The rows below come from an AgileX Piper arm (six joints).
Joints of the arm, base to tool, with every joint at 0 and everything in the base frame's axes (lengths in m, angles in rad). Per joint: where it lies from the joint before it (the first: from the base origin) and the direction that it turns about. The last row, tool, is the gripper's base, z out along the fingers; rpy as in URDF.
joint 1: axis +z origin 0 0 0.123
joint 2: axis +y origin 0 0 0
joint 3: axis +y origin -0.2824 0 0.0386
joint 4: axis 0.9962 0 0.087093 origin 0.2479 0 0.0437
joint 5: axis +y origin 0 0 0
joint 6: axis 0.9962 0 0.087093 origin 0.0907 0 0.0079
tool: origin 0 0 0 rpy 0 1.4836 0
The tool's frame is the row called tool.
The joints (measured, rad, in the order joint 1, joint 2, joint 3, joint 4, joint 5, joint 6), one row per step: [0.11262, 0.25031, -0.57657, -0.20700, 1.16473, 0.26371]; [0.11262, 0.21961, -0.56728, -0.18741, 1.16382, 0.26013]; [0.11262, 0.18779, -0.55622, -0.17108, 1.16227, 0.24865]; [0.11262, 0.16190, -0.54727, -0.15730, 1.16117, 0.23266]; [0.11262, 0.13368, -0.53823, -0.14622, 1.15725, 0.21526]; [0.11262, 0.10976, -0.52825, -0.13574, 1.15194, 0.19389]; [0.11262, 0.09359, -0.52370, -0.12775, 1.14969, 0.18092]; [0.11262, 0.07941, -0.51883, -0.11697, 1.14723, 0.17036]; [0.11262, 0.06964, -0.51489, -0.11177, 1.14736, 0.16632]
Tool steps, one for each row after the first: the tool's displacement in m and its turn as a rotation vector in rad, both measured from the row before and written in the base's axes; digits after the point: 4 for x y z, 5 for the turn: [-0.0045, 0.0011, -0.0023, 0.01750, -0.01982, 0.01058]; [-0.0044, 0.0009, -0.0028, 0.00830, -0.01960, 0.01468]; [-0.0035, 0.0008, -0.0023, 0.00183, -0.01552, 0.01642]; [-0.0036, 0.0005, -0.0022, -0.00159, -0.02096, 0.01640]; [-0.0026, 0.0006, -0.0024, -0.00610, -0.01724, 0.01853]; [-0.0020, 0.0004, -0.0011, -0.00213, -0.01261, 0.01182]; [-0.0016, 0.0007, -0.0013, 0.00186, -0.01043, 0.01176]; [-0.0011, 0.0003, -0.0011, 0.00180, -0.00511, 0.00493]
